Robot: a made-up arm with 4 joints.
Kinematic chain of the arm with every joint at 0, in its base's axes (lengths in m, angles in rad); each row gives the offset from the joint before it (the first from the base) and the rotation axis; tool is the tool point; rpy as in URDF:
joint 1: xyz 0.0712 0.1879 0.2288 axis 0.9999 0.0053 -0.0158
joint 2: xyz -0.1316 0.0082 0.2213 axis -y
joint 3: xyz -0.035 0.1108 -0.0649 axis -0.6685 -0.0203 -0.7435
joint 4: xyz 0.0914 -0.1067 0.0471 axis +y
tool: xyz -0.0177 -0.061 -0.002 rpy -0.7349 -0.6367 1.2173
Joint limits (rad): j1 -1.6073..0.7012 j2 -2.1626..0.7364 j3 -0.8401..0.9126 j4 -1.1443..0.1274
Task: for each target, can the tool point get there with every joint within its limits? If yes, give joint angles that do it. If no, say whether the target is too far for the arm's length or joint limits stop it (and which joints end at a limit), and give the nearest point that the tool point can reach.
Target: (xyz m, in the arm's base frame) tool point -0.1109 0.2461 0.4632
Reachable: yes | joints -0.4033 0.5137 0.6184 -0.6195
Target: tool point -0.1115 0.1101 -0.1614
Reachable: no: joint limits stop it (at a limit: joint 1, joint 3, joint 4) | nearest point -0.0912 0.2340 0.1886 | short by 0.372 m
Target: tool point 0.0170 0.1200 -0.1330
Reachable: no: joint limits stop it (at a limit: joint 1, joint 3, joint 4) | nearest point -0.0137 0.2401 0.1876 | short by 0.344 m
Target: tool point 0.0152 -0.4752 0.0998
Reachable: no: too far | nearest point -0.0277 -0.0003 0.3705 | short by 0.548 m
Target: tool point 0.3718 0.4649 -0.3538
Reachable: no: too far | nearest point 0.1068 0.4155 0.1800 | short by 0.598 m
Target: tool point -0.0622 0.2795 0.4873
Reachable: yes | joints -0.4783 -0.5971 0.5451 0.0288
